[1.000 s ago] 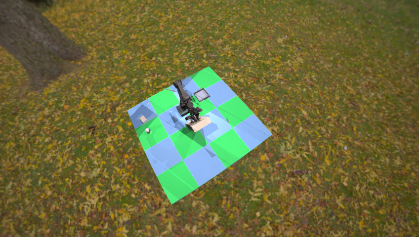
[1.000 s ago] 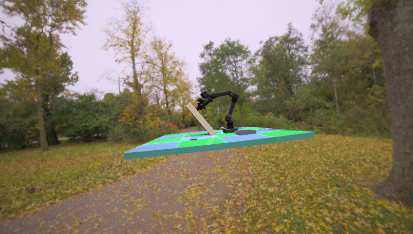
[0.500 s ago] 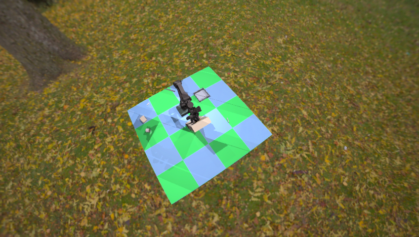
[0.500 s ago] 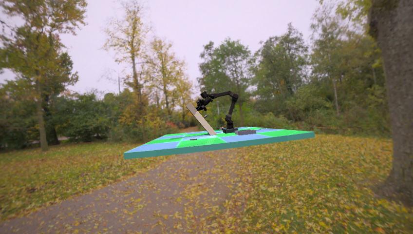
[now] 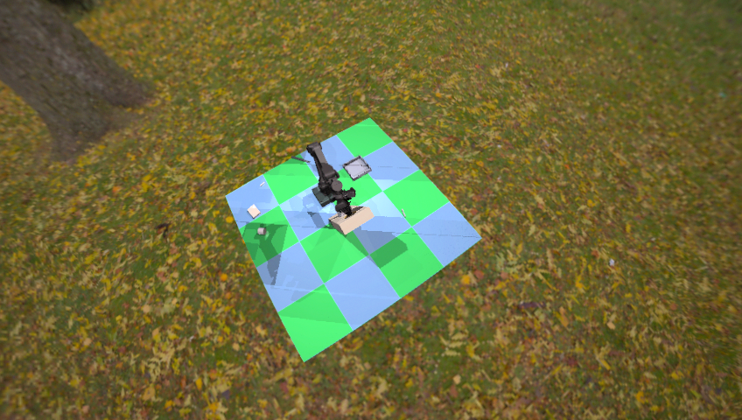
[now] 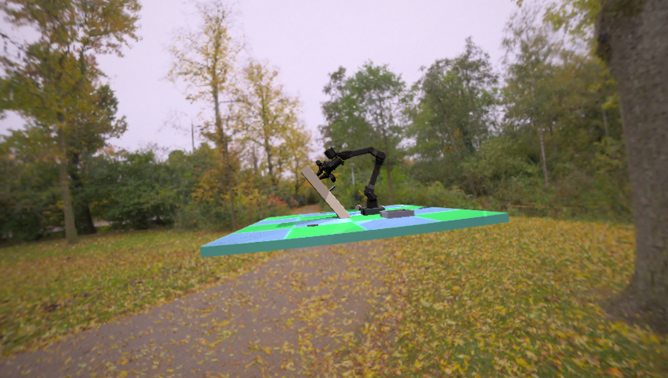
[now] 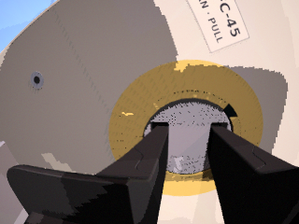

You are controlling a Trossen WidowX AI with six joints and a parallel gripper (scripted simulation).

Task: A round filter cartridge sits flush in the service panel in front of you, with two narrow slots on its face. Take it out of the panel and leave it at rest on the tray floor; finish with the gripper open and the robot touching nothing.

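My gripper tip is 10 mm short of the round filter cartridge and 10 mm above it. Round my gripper tip: thin grey bar 110 mm ahead, 320 mm to the left, 270 mm below; pale flat square 640 mm behind, 380 mm to the right, 270 mm below; grey square tray 370 mm behind, 360 mm to the left, 270 mm below.
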